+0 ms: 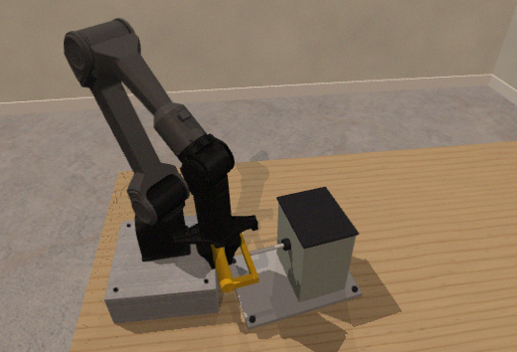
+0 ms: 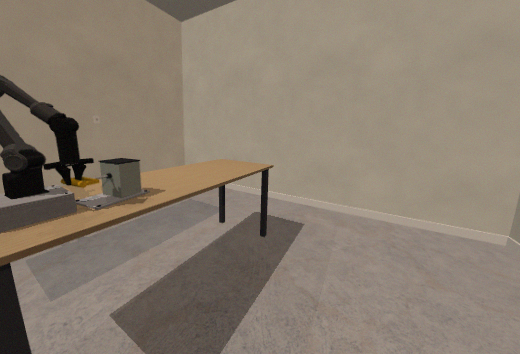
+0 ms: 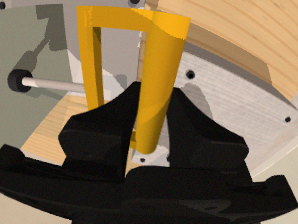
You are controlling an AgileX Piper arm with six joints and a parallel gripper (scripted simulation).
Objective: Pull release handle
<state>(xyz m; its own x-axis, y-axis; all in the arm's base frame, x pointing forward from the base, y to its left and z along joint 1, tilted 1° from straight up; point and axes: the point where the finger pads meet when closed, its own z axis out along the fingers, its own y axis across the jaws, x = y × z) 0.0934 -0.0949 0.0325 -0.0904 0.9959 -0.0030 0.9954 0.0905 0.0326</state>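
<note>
Right now my hand is 50 mm short of the release handle and 10 mm to the right of it. Also, from my hand: grey baseplate (150 mm ahead, 10 mm to the left, 100 mm below).
</note>
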